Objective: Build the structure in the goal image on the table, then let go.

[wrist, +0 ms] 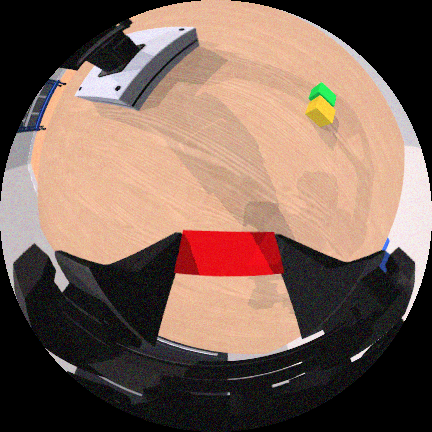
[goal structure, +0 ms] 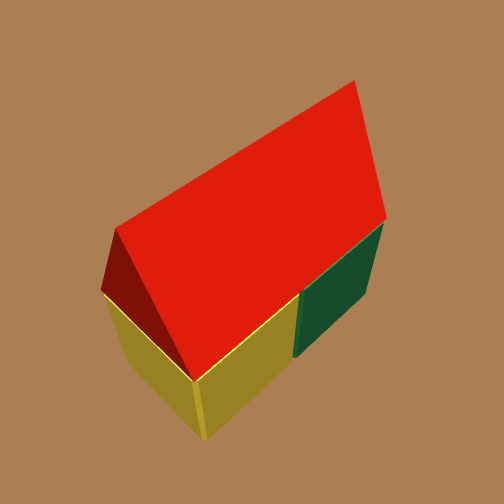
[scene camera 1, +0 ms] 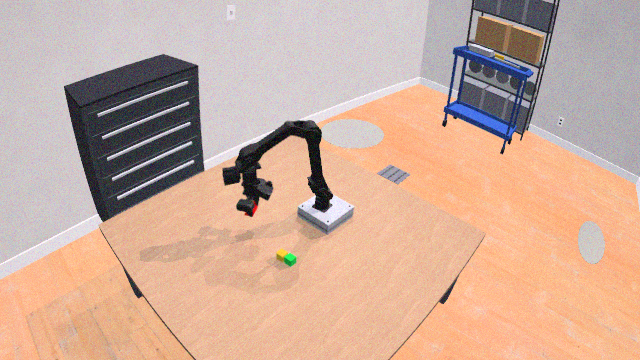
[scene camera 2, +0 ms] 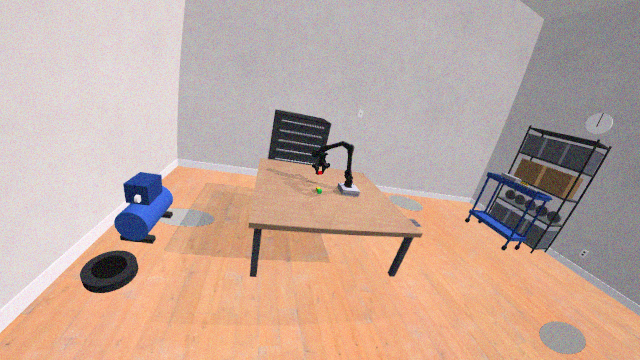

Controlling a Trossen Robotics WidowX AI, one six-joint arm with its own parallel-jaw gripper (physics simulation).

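Places are measured from the arm's base along level axes (x down, y left, z ahead), in millimetres.
Pixels of known places: gripper, fingertip midpoint: (wrist: 228,239) (scene camera 1: 253,211) (scene camera 2: 319,174); arm's base, link origin: (wrist: 119,59) (scene camera 1: 322,206) (scene camera 2: 347,186).
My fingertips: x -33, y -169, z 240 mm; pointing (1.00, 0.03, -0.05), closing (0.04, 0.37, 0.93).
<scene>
For each thing: its top centre in the pictures, then the offset to it from my fingertips. Level surfaces: height alone.
- long red block, top centre: (wrist: 229,284) (scene camera 1: 249,204) (scene camera 2: 319,170) dy -15, dx -28, dz +6 mm
- green cube, top centre: (wrist: 327,93) (scene camera 1: 290,256) (scene camera 2: 319,189) dy +236, dx +56, dz +66 mm
- yellow cube, top centre: (wrist: 326,108) (scene camera 1: 282,252) dy +198, dx +56, dz +68 mm
- wooden table, surface height: dx +89 mm
My gripper (scene camera 1: 253,202) (scene camera 2: 320,169) (wrist: 228,239) is shut on a long red block (scene camera 1: 254,208) (scene camera 2: 320,172) (wrist: 225,256). It holds the block crosswise between its fingers, above the table. In the wrist view both ends of the block meet the fingers; in scene camera 1 a finger hides much of it. A green cube (scene camera 1: 290,260) (scene camera 2: 319,191) (wrist: 322,93) and a yellow cube (scene camera 1: 282,254) (wrist: 320,112) stand side by side on the table, seemingly touching. They are apart from the gripper, nearer the camera in scene camera 1.
The arm's pale base plate (scene camera 1: 327,214) (scene camera 2: 348,189) (wrist: 150,70) stands on the wooden table (scene camera 1: 380,250) (scene camera 2: 300,215) (wrist: 110,185), to the right of the gripper in both scene views. A dark drawer cabinet (scene camera 1: 145,135) (scene camera 2: 300,135) stands behind the table.
</scene>
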